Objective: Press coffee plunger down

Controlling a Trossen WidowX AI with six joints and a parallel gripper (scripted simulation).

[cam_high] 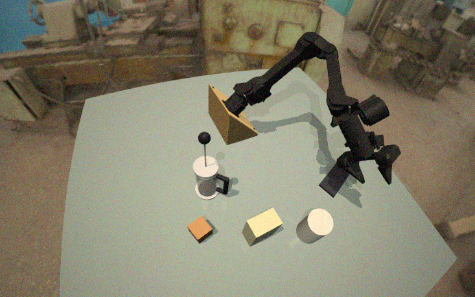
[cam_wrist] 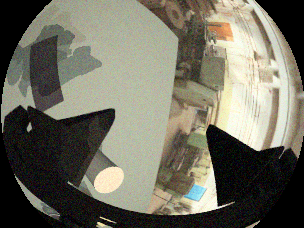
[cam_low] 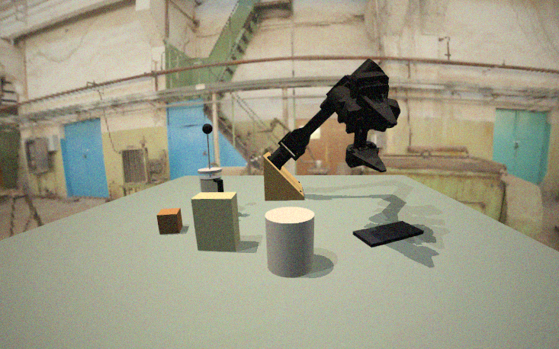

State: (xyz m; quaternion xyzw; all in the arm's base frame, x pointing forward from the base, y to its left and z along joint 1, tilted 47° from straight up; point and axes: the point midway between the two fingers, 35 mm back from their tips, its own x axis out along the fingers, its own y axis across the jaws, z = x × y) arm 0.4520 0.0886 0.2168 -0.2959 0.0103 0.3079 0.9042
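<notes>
My gripper tip is 260 mm past the coffee press, 380 mm to the left of it and 80 mm above it. Round my gripper tip: yellow block: 70 mm behind, 310 mm to the right, 140 mm below; then dark flat slab: 120 mm behind, 60 mm to the left, 190 mm below.
</notes>
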